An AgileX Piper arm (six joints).
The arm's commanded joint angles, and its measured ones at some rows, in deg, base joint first. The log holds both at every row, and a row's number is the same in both.
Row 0, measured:
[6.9, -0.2, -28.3, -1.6, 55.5, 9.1]
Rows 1 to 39, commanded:
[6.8, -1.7, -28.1, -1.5, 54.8, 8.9]
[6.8, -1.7, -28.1, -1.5, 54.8, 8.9]
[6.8, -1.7, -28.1, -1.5, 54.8, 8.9]
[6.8, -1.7, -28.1, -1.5, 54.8, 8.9]
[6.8, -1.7, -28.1, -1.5, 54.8, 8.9]
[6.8, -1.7, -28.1, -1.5, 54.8, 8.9]
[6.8, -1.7, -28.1, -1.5, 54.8, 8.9]
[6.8, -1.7, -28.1, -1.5, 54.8, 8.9]
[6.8, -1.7, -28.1, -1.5, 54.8, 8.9]
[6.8, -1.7, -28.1, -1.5, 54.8, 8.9]
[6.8, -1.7, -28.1, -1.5, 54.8, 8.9]
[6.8, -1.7, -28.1, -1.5, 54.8, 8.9]
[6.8, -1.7, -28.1, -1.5, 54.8, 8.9]
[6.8, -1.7, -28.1, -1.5, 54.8, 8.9]
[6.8, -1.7, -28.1, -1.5, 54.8, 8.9]
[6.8, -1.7, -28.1, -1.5, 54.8, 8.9]
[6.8, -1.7, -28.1, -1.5, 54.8, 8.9]
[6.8, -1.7, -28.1, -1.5, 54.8, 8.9]
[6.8, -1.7, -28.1, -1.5, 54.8, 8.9]
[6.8, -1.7, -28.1, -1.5, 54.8, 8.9]
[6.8, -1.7, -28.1, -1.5, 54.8, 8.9]
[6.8, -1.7, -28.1, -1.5, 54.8, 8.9]
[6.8, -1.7, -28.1, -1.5, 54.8, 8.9]
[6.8, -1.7, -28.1, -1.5, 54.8, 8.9]
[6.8, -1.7, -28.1, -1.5, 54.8, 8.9]
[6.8, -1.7, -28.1, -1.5, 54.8, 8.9]
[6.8, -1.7, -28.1, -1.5, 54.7, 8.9]
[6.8, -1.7, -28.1, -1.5, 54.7, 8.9]
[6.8, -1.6, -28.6, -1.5, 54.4, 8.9]
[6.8, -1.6, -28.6, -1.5, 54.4, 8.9]
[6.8, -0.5, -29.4, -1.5, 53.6, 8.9]
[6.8, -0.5, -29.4, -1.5, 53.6, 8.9]
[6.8, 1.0, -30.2, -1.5, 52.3, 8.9]
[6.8, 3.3, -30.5, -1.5, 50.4, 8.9]
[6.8, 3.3, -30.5, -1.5, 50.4, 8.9]
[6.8, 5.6, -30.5, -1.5, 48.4, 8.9]
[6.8, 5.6, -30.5, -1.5, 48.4, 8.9]
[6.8, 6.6, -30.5, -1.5, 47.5, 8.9]
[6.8, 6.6, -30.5, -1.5, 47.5, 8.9]
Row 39, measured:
[6.9, 4.1, -30.1, -1.6, 50.7, 9.2]
